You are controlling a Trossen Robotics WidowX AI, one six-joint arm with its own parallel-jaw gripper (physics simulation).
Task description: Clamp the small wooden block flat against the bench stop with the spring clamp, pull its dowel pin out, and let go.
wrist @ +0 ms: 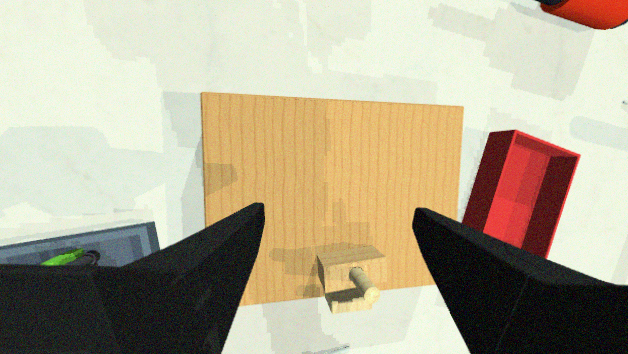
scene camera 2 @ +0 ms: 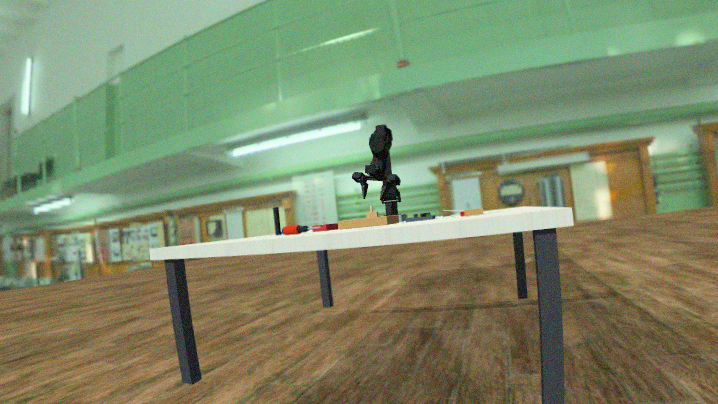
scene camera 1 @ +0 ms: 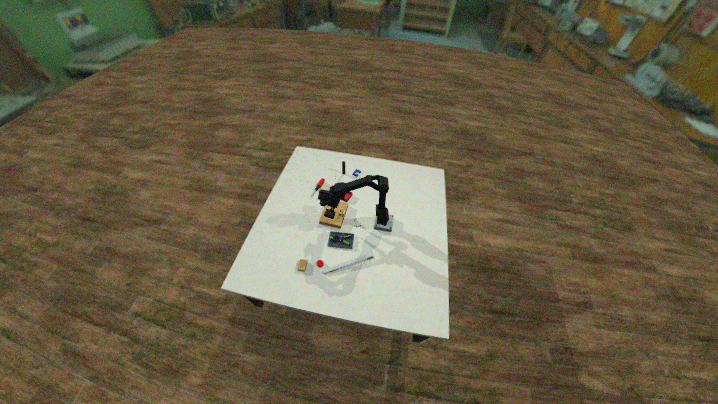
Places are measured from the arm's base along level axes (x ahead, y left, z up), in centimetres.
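Pixels of known places: gripper, between the fingertips: (wrist: pixel 338 214) (scene camera 2: pixel 372 199) (scene camera 1: pixel 331 208); arm's base, origin of its link: (scene camera 1: pixel 382 220).
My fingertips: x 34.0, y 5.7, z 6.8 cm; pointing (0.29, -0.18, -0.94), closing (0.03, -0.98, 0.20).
Observation:
For each thing: its top centre in the pictures, then the offset to it from my fingertips.
- small wooden block, centre of its top: (wrist: pixel 356 274) (scene camera 2: pixel 371 212) dx -5.3, dy -3.1, dz -4.8 cm
- light wooden board, centre of its top: (wrist: pixel 345 200) (scene camera 2: pixel 368 218) (scene camera 1: pixel 334 211) dx -0.6, dy -2.7, dz -7.0 cm
- pale bench stop, centre of its top: (wrist: pixel 352 306) dx -7.7, dy -3.1, dz -5.0 cm
- spring clamp, centre of its top: (scene camera 1: pixel 342 237) dx -12.4, dy +14.3, dz -7.5 cm
- red bin, centre of its top: (wrist: pixel 529 205) (scene camera 2: pixel 329 224) (scene camera 1: pixel 342 193) dx -0.6, dy -20.9, dz -7.7 cm
- red screwdriver, centre of its top: (scene camera 2: pixel 302 224) (scene camera 1: pixel 317 186) dx +19.1, dy -20.5, dz -6.9 cm
- black post, centre of its top: (scene camera 2: pixel 275 207) (scene camera 1: pixel 343 162) dx +5.9, dy -42.8, dz +1.8 cm
- blue piece, centre of its top: (scene camera 1: pixel 356 172) dx -3.8, dy -45.5, dz -9.0 cm
- tan block, centre of its top: (scene camera 2: pixel 473 209) (scene camera 1: pixel 302 264) dx +4.4, dy +38.9, dz -8.1 cm
- red disc, centre of its top: (scene camera 1: pixel 320 263) dx -5.2, dy +34.5, dz -8.6 cm
- long grey bar, centre of its top: (scene camera 1: pixel 348 262) dx -21.3, dy +29.2, dz -7.2 cm
The small wooden block (scene camera 2: pixel 372 214) (wrist: pixel 334 281) stands near one edge of the light wooden board (scene camera 1: pixel 338 221) (scene camera 2: pixel 356 222) (wrist: pixel 280 150). Its dowel pin (scene camera 2: pixel 371 208) (wrist: pixel 364 285) sticks up from it. The pale bench stop (wrist: pixel 350 304) shows at the board's edge beside the block; a dark gap seems to lie between them. The spring clamp (scene camera 1: pixel 340 239) (wrist: pixel 62 257), with green parts, lies in the dark tray (scene camera 1: pixel 350 246) (wrist: pixel 153 235); my finger hides part of it in the wrist view. My gripper (scene camera 2: pixel 377 197) (wrist: pixel 338 214) is open and empty, above the board.
A red bin (scene camera 1: pixel 347 196) (wrist: pixel 507 200) stands beside the board. A red screwdriver (scene camera 1: pixel 321 182) (scene camera 2: pixel 291 229), black post (scene camera 1: pixel 343 167) (scene camera 2: pixel 276 221) and blue piece (scene camera 1: pixel 356 172) lie or stand beyond. A tan block (scene camera 1: pixel 302 265), red disc (scene camera 1: pixel 320 263) and long grey bar (scene camera 1: pixel 348 264) lie past the tray.

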